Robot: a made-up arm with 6 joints.
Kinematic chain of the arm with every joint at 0, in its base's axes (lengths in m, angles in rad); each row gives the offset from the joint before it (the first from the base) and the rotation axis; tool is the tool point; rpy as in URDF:
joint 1: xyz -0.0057 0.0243 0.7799 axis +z
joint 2: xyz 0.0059 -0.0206 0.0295 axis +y
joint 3: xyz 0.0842 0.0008 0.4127 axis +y
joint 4: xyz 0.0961 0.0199 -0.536 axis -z
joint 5: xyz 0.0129 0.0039 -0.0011 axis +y
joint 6: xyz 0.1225 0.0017 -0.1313 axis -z
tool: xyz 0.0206 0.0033 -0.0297 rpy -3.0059 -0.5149 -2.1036
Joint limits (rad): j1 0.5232..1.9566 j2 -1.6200..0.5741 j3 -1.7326..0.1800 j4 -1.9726..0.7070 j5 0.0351..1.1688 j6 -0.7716..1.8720
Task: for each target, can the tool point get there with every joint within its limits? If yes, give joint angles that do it. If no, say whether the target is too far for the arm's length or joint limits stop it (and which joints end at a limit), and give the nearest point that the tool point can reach.
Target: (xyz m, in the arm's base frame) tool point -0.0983 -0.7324 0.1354
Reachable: no: joint limits stop it (at a limit: joint 1, joint 2, joint 3) | nearest point -0.0361 -0.1570 0.5337 | short by 0.703 m
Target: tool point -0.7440 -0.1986 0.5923
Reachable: no: joint limits stop it (at a limit: joint 2, joint 3, joint 4, joint 5) | nearest point -0.2058 -0.0361 0.5798 | short by 0.562 m
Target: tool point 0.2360 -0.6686 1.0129
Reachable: no: joint limits stop it (at a limit: joint 2, joint 3, joint 5) | nearest point 0.2574 -0.7301 1.5090 | short by 0.500 m
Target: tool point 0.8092 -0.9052 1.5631
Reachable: no: too far | nearest point 0.3693 -0.6517 1.5157 | short by 0.510 m
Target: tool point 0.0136 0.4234 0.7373
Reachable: yes | joints 1.4007 -0.7371 -0.0705 -1.7031 0.4921 1.6178
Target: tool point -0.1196 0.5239 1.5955
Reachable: yes | joints 1.7416 -0.5481 -1.4254 -0.6023 0.6698 -0.4606
